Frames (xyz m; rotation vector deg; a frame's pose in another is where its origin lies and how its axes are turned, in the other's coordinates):
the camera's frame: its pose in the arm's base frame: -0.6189 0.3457 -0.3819 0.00 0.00 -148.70
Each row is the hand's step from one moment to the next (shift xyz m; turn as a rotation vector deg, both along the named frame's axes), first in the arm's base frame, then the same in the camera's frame.
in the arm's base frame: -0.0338 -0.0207 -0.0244 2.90 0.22 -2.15
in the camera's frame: 0.0396 0.0001 -0.0244 -2.59 1.32 -2.15
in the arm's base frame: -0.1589 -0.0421 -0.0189 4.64 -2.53 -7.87
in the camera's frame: 0.1576 -0.0466 -0.0189 -2.65 4.57 -7.87
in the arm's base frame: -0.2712 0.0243 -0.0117 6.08 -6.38 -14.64
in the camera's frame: 0.2191 -0.1617 -0.0117 -1.88 8.61 -14.64
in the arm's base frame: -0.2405 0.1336 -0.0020 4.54 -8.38 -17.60
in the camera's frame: 0.1361 -0.2391 -0.0020 0.47 9.52 -17.60
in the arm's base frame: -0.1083 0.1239 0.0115 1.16 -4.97 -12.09
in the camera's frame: 0.0282 -0.1621 0.0115 1.59 4.85 -12.09
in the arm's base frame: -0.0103 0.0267 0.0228 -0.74 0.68 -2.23
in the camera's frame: -0.0051 -0.0282 0.0228 0.28 -0.97 -2.23
